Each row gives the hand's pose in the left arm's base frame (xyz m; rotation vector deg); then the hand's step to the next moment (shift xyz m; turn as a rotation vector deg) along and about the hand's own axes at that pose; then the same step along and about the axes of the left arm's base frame.
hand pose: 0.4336 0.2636 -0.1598 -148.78 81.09 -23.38
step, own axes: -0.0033 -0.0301 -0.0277 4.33 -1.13 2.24
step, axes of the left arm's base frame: 0.0137 0.0189 0.0337 3.83 -3.02 -1.13
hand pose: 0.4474 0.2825 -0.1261 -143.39 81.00 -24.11
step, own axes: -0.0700 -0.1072 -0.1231 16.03 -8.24 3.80
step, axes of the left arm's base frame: 0.0062 0.1067 0.1419 15.78 -9.40 1.39
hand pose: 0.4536 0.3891 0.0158 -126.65 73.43 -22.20
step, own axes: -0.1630 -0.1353 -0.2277 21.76 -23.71 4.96
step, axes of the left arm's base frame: -0.1005 0.1224 0.2677 30.15 -7.88 9.43
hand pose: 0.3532 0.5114 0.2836 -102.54 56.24 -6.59
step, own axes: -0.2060 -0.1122 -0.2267 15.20 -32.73 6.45
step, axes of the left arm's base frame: -0.1860 -0.0178 0.2674 31.64 -1.35 18.47
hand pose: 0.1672 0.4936 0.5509 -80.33 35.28 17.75
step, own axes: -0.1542 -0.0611 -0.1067 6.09 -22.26 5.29
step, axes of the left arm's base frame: -0.1141 -0.0904 0.1330 18.29 0.61 15.03
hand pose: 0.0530 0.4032 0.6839 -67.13 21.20 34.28
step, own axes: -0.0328 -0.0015 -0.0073 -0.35 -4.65 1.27
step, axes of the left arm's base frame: -0.0247 -0.0152 0.0170 2.53 -0.11 4.11
